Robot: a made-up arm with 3 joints.
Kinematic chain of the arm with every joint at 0, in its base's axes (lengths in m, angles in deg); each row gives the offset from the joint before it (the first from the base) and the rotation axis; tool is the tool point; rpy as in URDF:
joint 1: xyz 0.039 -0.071 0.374 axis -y
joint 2: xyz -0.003 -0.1 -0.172 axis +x
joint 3: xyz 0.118 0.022 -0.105 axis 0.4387 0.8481 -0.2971
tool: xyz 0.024 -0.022 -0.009 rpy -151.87 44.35 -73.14
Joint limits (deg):
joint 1: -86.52..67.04
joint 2: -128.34..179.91
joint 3: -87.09..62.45
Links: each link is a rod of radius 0.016 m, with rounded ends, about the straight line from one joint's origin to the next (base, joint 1, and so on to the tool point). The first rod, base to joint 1, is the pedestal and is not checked.
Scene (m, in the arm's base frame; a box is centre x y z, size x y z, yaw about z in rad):
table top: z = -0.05
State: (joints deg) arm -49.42 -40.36 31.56
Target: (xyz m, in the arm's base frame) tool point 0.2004 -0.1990 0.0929
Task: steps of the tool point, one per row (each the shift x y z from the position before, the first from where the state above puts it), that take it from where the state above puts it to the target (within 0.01 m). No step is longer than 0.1 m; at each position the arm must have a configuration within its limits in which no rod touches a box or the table.
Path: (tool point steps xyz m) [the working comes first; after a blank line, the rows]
Joints at the target: 7.25 -13.18 38.13
Straight joint move there: clear.

1: 0.0643 0.0121 -0.0290
2: 0.0721 0.0131 -0.0123
3: 0.0748 0.0142 0.0067
4: 0.0724 0.0149 0.0263

